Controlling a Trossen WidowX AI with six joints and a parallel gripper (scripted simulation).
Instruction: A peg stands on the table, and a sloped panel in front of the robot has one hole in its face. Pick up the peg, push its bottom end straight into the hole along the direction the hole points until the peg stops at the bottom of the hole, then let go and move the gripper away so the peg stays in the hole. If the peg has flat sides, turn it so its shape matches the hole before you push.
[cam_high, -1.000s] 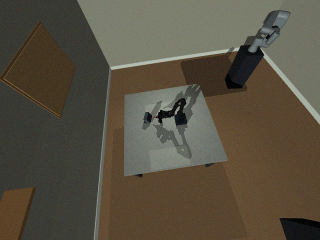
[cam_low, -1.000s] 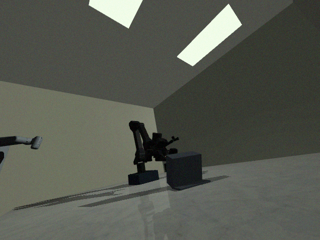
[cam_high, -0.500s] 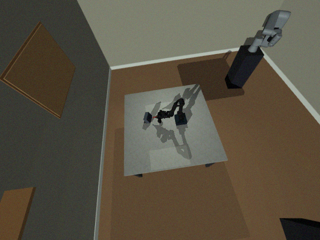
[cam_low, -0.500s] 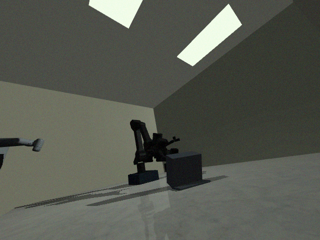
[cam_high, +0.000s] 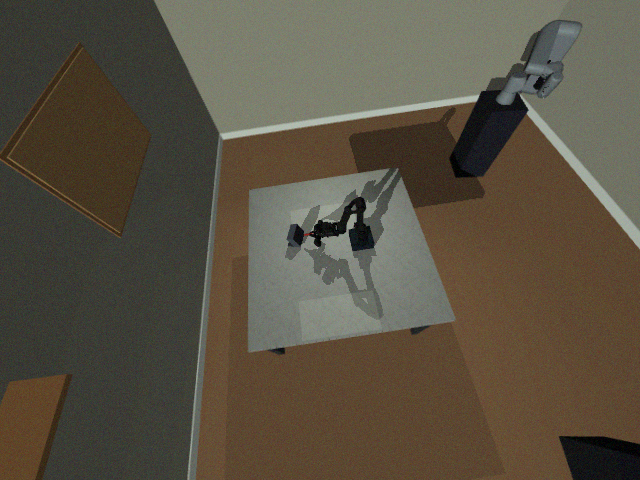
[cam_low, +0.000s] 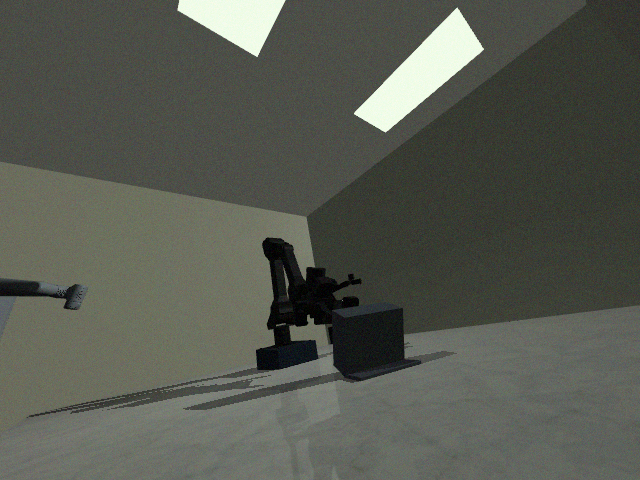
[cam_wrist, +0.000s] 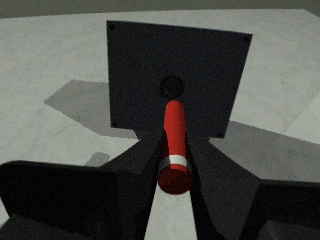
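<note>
My gripper tip is now 11 cm short of the sloped panel, 2 cm to the left of it and 4 cm above it. The rest, counted from my gripper tip: round red peg (1 cm behind, 1 cm above); then thin foot plate (13 cm ahead, 2 cm to the right, 10 cm below).
</note>
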